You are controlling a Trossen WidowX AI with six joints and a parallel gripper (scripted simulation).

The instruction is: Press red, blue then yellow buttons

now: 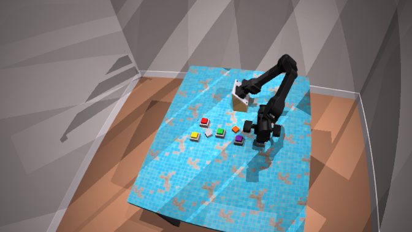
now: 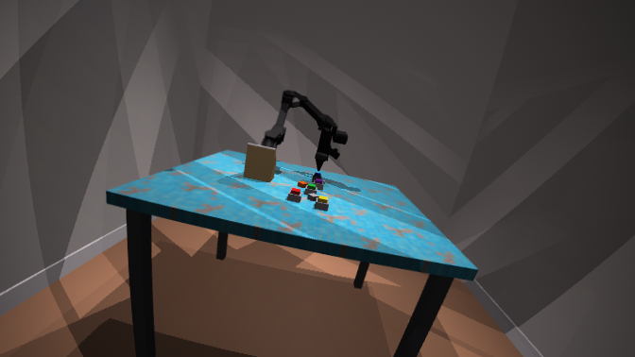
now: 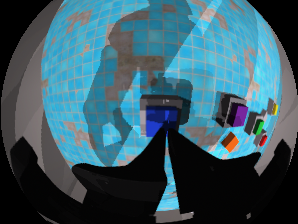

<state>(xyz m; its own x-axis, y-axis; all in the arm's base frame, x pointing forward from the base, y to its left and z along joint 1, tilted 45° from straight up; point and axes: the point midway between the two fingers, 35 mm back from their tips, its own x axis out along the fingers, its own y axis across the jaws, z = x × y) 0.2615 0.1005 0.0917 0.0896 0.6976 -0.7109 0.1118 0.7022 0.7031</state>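
My gripper tip is 20 mm above the blue button. Round my gripper tip: purple button 120 mm to the right, 20 mm below; green button 40 mm behind, 230 mm to the right, 20 mm below; orange block 80 mm behind, 150 mm to the right, 40 mm below.
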